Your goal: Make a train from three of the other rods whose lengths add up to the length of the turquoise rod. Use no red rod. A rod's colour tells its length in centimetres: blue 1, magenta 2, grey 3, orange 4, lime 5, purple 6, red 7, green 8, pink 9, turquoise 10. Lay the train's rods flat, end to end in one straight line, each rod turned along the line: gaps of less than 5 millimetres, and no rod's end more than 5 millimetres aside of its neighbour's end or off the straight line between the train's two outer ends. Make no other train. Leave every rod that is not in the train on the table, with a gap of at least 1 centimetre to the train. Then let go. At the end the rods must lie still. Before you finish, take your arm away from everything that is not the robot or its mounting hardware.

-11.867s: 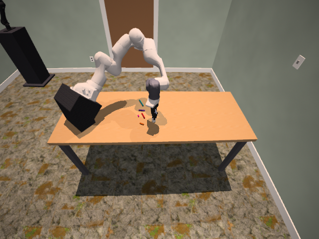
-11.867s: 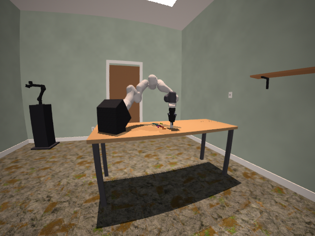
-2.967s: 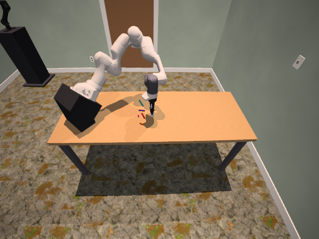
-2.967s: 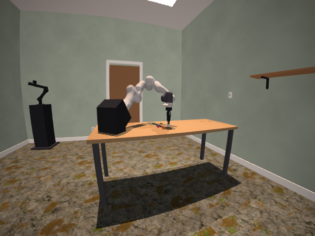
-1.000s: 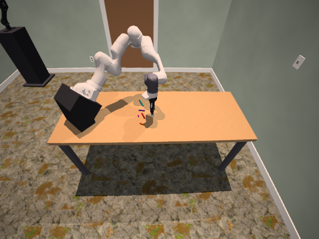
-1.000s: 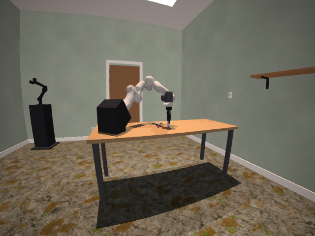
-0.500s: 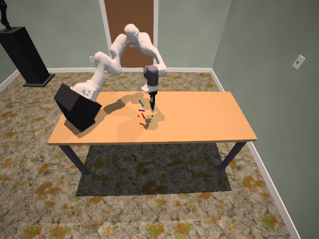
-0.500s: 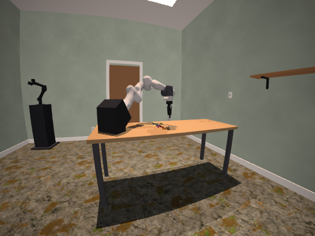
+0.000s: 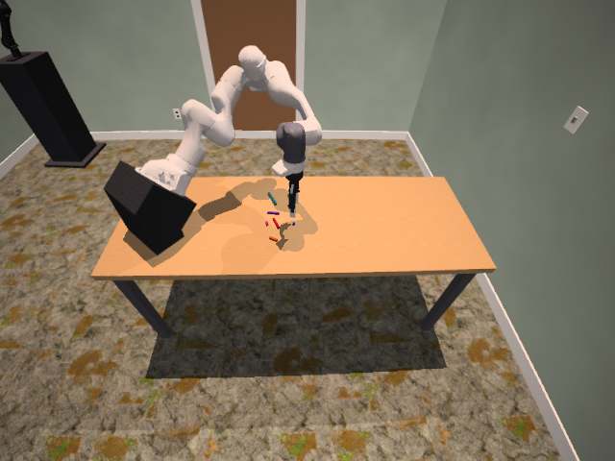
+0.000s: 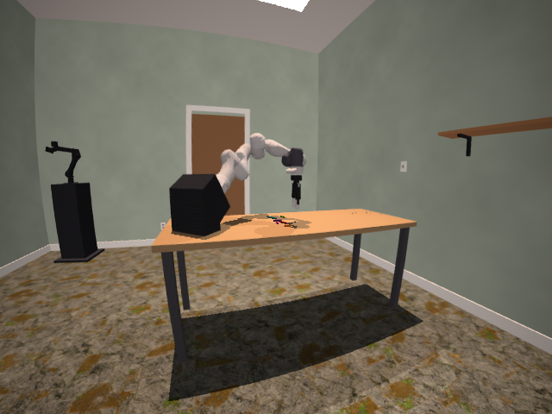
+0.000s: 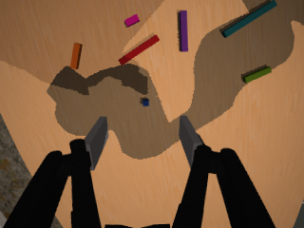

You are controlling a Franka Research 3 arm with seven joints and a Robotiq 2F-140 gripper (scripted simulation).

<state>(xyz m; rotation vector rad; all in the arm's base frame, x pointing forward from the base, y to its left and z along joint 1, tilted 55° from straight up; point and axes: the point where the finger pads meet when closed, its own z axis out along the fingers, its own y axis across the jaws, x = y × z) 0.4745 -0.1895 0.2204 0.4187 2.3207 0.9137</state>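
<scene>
Now: hand 90 mm past the orange rod, 100 mm to the left of it and 120 mm above it. Also, from my hand: blue rod 120 mm below; purple rod 110 mm behind, 70 mm to the left, 120 mm below; red rod 90 mm behind, 120 mm below.
</scene>
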